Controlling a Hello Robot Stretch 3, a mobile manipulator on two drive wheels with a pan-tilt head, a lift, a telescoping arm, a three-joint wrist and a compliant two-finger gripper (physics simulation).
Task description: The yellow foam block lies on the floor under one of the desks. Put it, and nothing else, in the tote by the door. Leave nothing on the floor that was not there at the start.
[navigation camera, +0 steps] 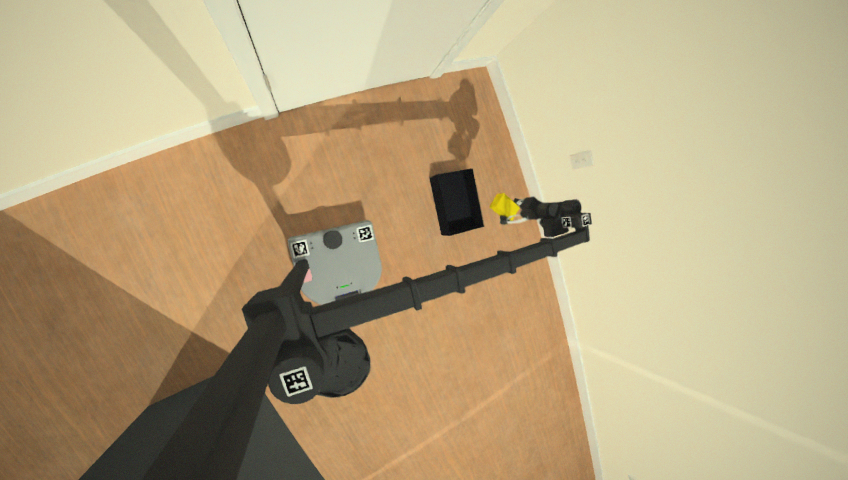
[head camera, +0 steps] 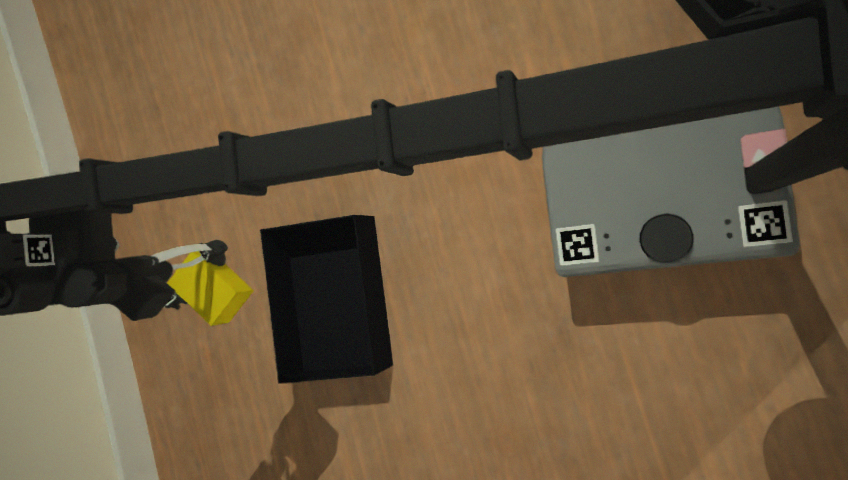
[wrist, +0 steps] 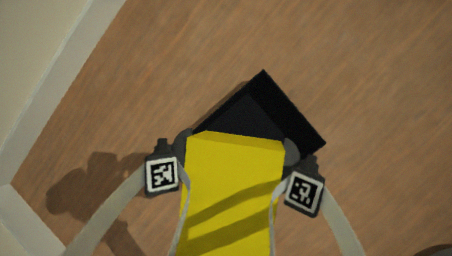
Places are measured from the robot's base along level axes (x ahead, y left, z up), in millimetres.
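Where they show: gripper, fingertip midpoint: (navigation camera: 507,211) (head camera: 203,273); robot's base, link origin: (navigation camera: 332,238) (head camera: 662,236).
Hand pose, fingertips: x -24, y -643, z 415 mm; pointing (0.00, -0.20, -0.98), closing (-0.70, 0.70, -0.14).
Observation:
Each offset is from my fingertips to the top centre of the thing. "spot": to the spot under its first point.
The yellow foam block {20 mm ahead, 25 mm left, 45 mm up} (head camera: 223,292) (navigation camera: 502,204) (wrist: 230,175) is held up off the floor, between my fingertips. My gripper (head camera: 194,277) (navigation camera: 512,211) (wrist: 236,151) is shut on it, with a fingertip pressed to each side in the wrist view. The black tote {70 mm ahead, 12 mm left, 315 mm down} (head camera: 381,297) (navigation camera: 437,205) (wrist: 292,110) stands open on the floor. In the head view the block is to the left of the tote, with a strip of floor showing between them. In the wrist view the block covers the near part of the tote. The visible part of the tote's inside is dark and shows no object.
My grey base (head camera: 624,184) (navigation camera: 348,264) stands on the tote's other side from the gripper. My long arm (head camera: 309,145) (navigation camera: 437,285) reaches past the tote to the wall (navigation camera: 684,237), near its baseboard {spot: 193 mm ahead, 491 mm right, 353 mm down} (head camera: 113,380). A white door (navigation camera: 345,47) is beyond the tote. Shadows lie on the floor.

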